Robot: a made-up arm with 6 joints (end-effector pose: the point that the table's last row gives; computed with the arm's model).
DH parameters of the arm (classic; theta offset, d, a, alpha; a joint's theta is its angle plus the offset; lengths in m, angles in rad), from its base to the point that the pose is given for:
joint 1: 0 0.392 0 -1.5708
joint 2: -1.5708 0 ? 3.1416
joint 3: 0 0 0 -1.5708
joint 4: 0 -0.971 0 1.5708
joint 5: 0 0.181 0 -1.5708
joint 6: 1.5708 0 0 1.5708
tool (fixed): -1.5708 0 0 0
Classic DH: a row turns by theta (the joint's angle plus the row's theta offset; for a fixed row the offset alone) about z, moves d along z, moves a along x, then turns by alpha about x.
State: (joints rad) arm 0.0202 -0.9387 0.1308 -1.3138 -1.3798 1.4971
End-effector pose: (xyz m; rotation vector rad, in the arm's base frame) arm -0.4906 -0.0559 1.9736 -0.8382 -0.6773 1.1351
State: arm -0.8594 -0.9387 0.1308 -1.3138 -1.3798 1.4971
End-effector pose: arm -0.3558 0.3423 1.9736 -0.9901 -0.2421 0.3375
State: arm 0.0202 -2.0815 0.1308 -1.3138 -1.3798 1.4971
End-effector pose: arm -1.6417 -0.0792 0.6012 -1.4593 -1.6068 0.5540
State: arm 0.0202 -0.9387 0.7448 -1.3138 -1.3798 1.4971
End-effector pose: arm -1.0459 -0.0671 2.1907 -1.1894 -1.1850 0.8662
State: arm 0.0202 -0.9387 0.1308 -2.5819 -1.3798 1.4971
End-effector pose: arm -0.5638 0.1420 2.0115 0.1484 -1.4659 1.7478
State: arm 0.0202 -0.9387 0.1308 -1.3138 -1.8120 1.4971
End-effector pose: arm -0.4906 -0.0559 1.9736 -1.0301 -0.4801 1.5029
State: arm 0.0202 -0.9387 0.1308 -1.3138 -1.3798 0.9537
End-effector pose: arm -0.4906 -0.0559 1.9736 -0.3742 -0.3381 1.2394
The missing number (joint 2, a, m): 1.378
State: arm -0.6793 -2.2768 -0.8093 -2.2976 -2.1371 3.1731
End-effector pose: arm -0.5577 0.6049 0.4498 1.8771 2.0290 -0.5290
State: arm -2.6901 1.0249 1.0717 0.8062 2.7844 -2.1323
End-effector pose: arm -1.9816 -0.8216 1.2833 -0.1628 -0.2155 0.1717
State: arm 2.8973 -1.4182 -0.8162 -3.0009 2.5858 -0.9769
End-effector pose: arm 0.4877 -0.3063 1.1304 1.1485 0.9526 -0.7702
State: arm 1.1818 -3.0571 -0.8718 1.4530 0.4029 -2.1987
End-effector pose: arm -0.2924 -0.7696 -0.2914 1.2344 -1.8795 1.7031
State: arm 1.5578 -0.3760 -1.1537 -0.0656 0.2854 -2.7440
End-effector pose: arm 0.1829 0.1752 0.9840 1.7582 1.8549 -0.1529
